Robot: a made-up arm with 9 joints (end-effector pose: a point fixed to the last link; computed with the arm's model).
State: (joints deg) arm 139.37 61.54 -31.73 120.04 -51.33 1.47 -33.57 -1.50 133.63
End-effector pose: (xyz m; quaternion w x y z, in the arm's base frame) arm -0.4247 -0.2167 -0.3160 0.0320 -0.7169 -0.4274 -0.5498
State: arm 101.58 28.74 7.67 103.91 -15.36 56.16 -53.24 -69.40 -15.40
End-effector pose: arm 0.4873 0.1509 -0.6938 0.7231 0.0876 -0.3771 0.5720
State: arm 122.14 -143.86 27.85 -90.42 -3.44 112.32 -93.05 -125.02 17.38
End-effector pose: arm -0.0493 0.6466 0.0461 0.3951 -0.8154 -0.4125 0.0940
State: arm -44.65 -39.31 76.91 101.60 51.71 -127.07 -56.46 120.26 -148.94
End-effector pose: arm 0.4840 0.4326 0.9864 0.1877 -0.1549 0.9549 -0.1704
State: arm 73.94 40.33 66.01 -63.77 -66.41 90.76 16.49 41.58 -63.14
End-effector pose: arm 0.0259 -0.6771 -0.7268 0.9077 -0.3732 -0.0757 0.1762
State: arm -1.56 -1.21 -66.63 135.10 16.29 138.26 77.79 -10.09 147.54
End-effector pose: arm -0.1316 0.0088 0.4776 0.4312 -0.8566 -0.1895 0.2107
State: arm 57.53 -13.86 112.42 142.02 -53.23 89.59 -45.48 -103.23 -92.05
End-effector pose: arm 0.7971 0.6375 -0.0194 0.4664 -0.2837 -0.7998 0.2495
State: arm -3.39 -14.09 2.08 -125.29 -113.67 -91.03 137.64 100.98 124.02
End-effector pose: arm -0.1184 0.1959 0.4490 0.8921 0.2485 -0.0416 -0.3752
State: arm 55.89 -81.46 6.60 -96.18 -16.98 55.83 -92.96 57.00 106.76
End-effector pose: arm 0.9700 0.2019 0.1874 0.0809 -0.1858 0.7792 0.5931
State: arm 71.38 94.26 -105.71 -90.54 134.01 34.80 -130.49 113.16 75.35
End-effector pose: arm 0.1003 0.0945 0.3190 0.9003 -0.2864 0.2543 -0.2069
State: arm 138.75 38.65 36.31 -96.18 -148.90 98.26 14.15 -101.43 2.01
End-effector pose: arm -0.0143 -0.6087 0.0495 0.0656 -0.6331 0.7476 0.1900
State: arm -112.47 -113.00 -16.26 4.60 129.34 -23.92 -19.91 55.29 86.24
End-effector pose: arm -0.3229 0.5106 0.6157 0.0965 -0.9496 0.2566 0.1518
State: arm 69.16 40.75 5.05 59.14 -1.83 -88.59 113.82 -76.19 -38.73
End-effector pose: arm 0.1135 0.2323 0.2921 0.1968 0.9045 0.1299 0.3552
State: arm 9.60 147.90 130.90 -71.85 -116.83 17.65 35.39 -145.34 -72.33
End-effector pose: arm 0.8307 -0.5089 -0.1882 0.5865 -0.4817 0.5154 0.3979
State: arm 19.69 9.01 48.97 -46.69 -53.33 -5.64 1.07 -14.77 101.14
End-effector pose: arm 0.3071 -0.6966 0.1756 0.4908 0.2259 0.8322 0.1249
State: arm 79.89 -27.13 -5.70 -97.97 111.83 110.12 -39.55 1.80 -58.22
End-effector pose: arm -0.2351 -0.2115 0.3231 0.6395 -0.0836 0.7597 0.0829
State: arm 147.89 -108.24 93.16 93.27 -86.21 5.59 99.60 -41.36 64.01
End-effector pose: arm -1.0766 0.3719 0.4540 0.4244 -0.4143 0.4561 -0.6635
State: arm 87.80 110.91 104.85 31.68 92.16 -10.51 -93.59 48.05 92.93
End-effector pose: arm 0.0909 -0.0549 -0.7848 0.7175 0.0587 -0.5935 -0.3598
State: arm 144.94 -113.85 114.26 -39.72 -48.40 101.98 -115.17 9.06 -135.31
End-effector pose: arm -0.2750 0.4588 -0.0292 0.2304 0.0948 -0.8941 -0.3722
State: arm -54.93 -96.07 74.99 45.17 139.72 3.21 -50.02 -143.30 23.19
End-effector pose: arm 0.3983 -0.1438 0.5542 0.8690 -0.2108 -0.3808 -0.2352
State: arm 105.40 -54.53 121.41 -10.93 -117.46 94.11 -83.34 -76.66 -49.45
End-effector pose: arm -0.0321 0.4425 0.1564 0.0525 -0.7913 -0.6091 0.0079
